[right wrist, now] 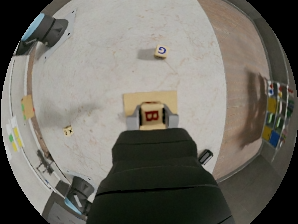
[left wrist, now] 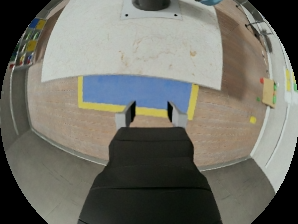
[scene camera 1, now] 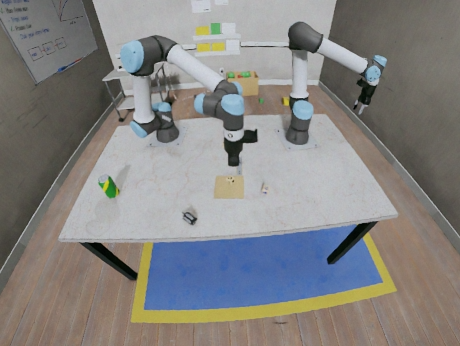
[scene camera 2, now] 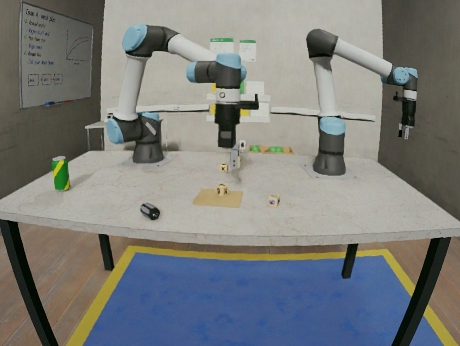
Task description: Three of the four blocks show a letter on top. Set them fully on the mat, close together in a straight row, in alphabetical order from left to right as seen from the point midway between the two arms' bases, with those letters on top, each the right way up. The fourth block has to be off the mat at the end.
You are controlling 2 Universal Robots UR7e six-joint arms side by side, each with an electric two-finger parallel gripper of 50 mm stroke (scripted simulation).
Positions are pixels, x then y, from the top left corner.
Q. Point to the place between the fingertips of my right gripper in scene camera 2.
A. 234, 166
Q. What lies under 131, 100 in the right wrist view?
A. A tan mat.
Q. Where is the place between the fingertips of my left gripper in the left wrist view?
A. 151, 107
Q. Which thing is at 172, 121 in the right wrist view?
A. My right gripper.
